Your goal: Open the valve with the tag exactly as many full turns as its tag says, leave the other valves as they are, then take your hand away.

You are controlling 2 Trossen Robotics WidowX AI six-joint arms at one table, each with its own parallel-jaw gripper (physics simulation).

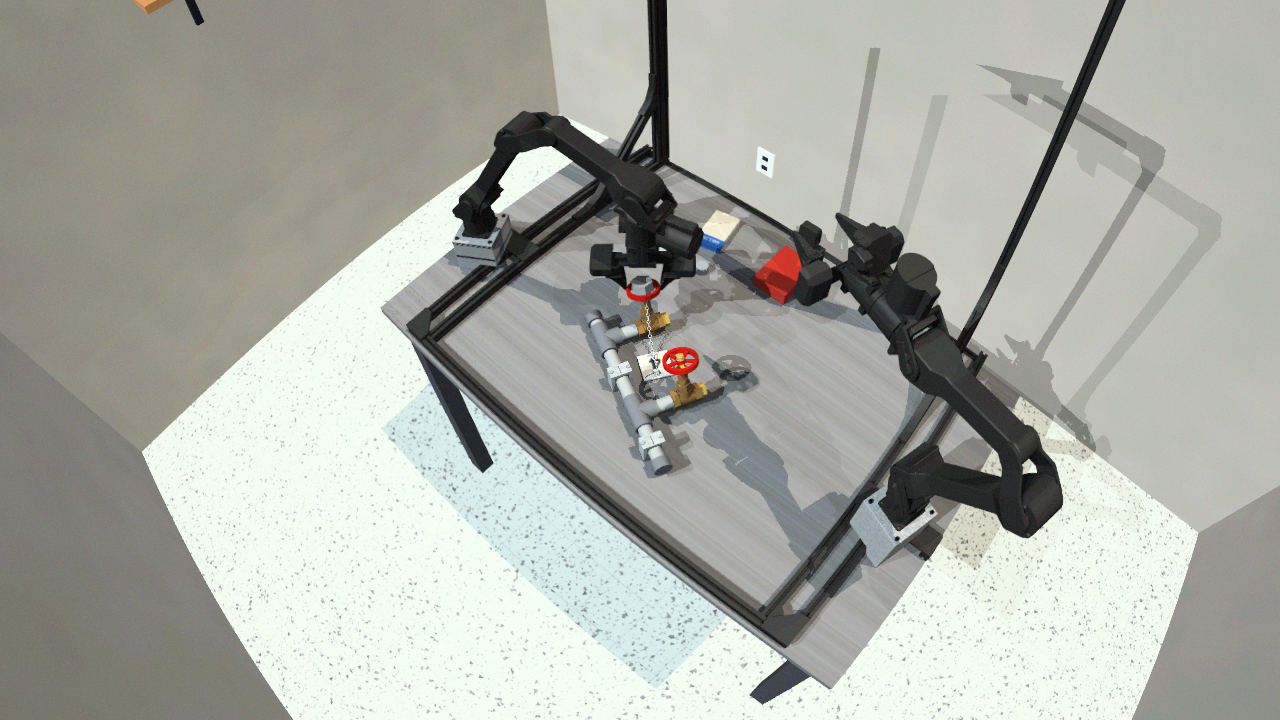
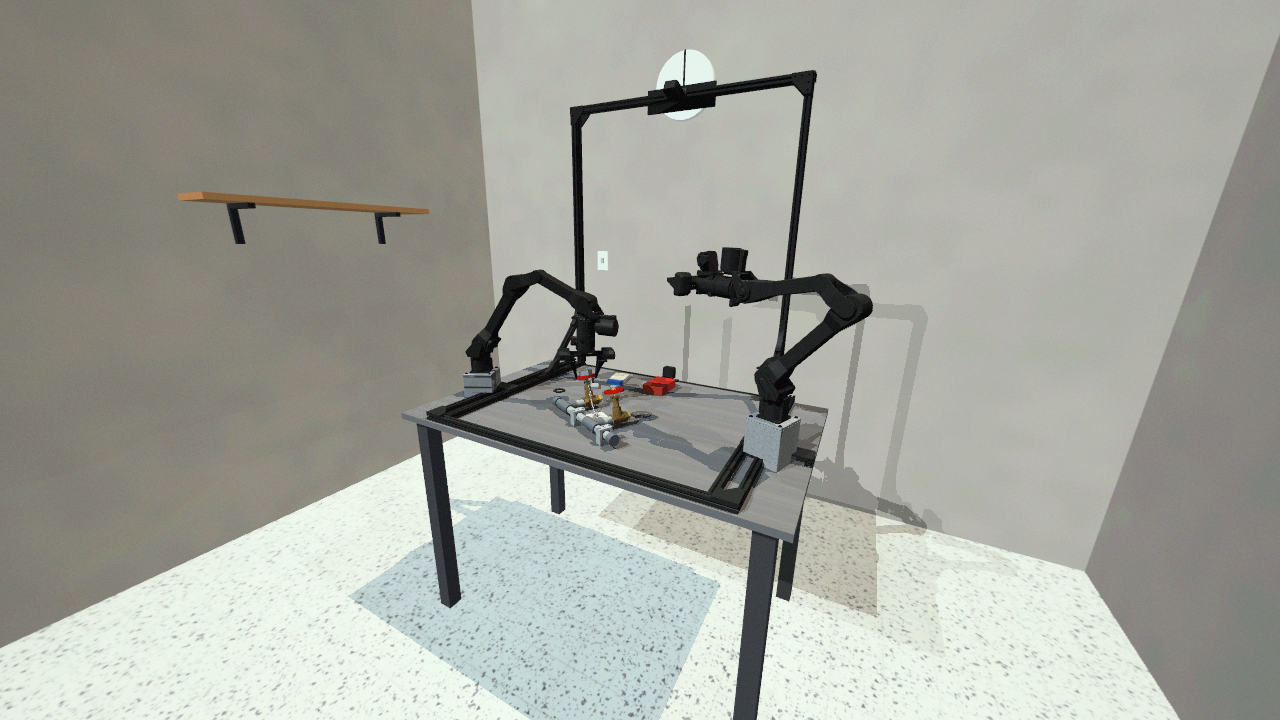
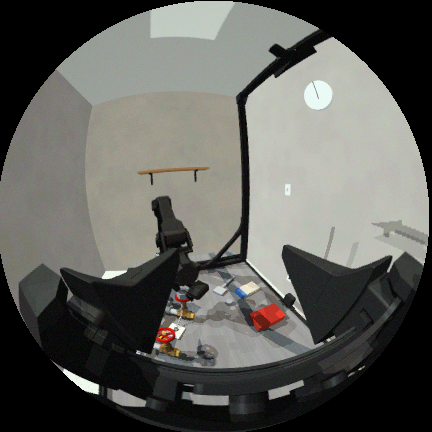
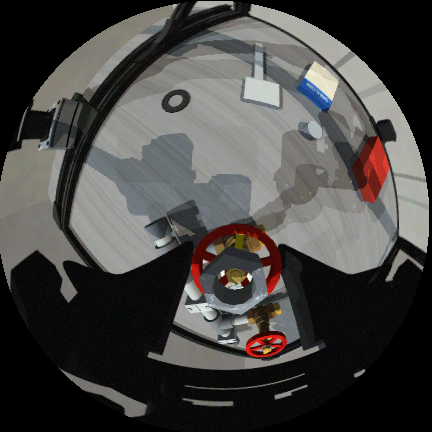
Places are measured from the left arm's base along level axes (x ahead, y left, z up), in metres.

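Pixels of known places: left gripper, between the fingertips: [image 1: 815,223] [image 3: 231,252]; right gripper, between the fingertips: [image 1: 643,288] [image 2: 586,378] [image 3: 185,296] [image 4: 236,248]; left arm's base, origin of its link: [image 1: 901,507] [image 2: 773,417]; right arm's base, origin of its link: [image 1: 480,227] [image 2: 481,370] [image 4: 46,125].
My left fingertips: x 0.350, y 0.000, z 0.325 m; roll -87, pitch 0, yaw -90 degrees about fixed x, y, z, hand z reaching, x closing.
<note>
Ahead of a thing's pixels: the offset from my left fingertips to its top centre. "*": to the spot under its first point.
The tagged valve's red handwheel @(0.260 m ahead, 0.144 m left, 0.322 m down) [image 1: 631,296] [image 2: 585,377] [image 4: 276,260] has a grey hexagonal piece @(0.260 m ahead, 0.146 m left, 0.308 m down) [image 1: 642,282] [image 4: 250,260] over its hub. A chain runs from this valve to a white tag @(* 0.166 m ahead, 0.193 m left, 0.439 m down) [image 1: 646,368] [image 3: 177,331] on the table; its number is not clearly readable. My right gripper [image 1: 642,279] [image 2: 586,368] [image 4: 236,248] points down and is shut on the handwheel, a finger at each side of the rim. The second valve's red handwheel @(0.090 m ahead, 0.166 m left, 0.322 m down) [image 1: 664,361] [image 2: 613,391] [image 4: 248,346] stands nearer the front, untouched. My left gripper [image 1: 827,234] [image 2: 673,281] [image 3: 231,252] is open and empty, high above the table.
A grey pipe @(* 0.110 m ahead, 0.258 m left, 0.399 m down) [image 1: 629,394] carries both valves. A red block @(0.220 m ahead, 0.171 m right, 0.414 m down) [image 1: 778,275] [image 3: 267,317] [image 4: 371,169], a cream-and-blue box @(0.401 m ahead, 0.119 m right, 0.429 m down) [image 1: 718,230] [image 4: 319,86], a small grey cylinder @(0.324 m ahead, 0.028 m right, 0.426 m down) [image 4: 312,130], a flat grey handled piece @(0.452 m ahead, 0.021 m right, 0.433 m down) [image 4: 261,92] and a black ring @(0.457 m ahead, 0.127 m left, 0.442 m down) [image 4: 167,101] lie behind them.
</note>
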